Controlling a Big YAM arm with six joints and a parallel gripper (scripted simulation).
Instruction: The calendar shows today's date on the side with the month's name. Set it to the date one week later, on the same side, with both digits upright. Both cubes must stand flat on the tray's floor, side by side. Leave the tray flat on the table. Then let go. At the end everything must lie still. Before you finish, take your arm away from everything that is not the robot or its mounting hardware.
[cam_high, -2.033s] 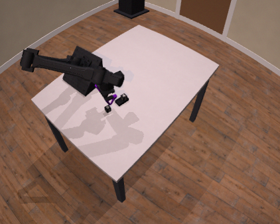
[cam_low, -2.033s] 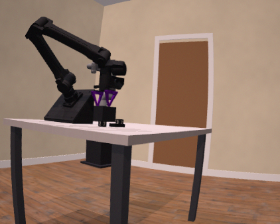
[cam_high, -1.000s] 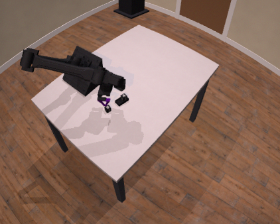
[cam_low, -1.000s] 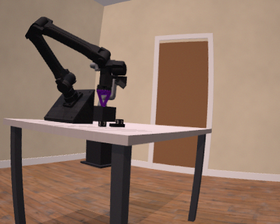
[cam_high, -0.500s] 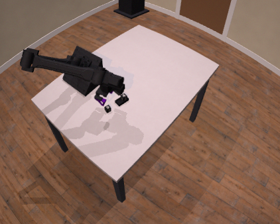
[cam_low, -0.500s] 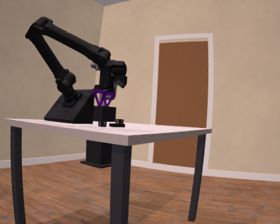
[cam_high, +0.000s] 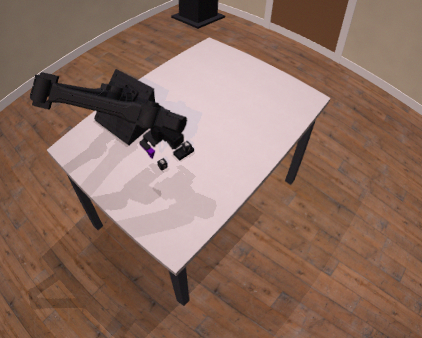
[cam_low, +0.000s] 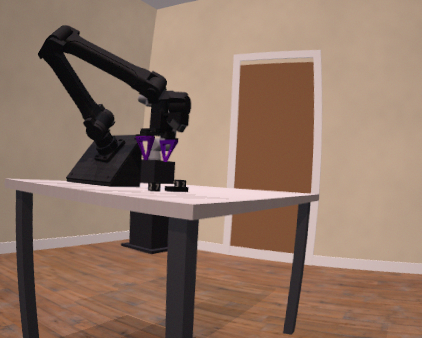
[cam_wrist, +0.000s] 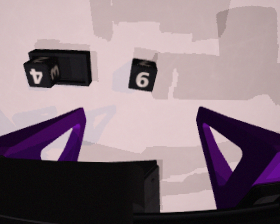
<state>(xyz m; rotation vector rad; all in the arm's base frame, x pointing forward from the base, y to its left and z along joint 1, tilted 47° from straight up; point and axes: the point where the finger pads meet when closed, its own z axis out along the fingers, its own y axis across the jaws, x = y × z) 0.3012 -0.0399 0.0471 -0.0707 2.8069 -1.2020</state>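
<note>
Right now my hand is 90 mm above the black date cube. From my hand the other things lie so: black tray 100 mm to the left, 100 mm below, 10 mm ahead.
</note>
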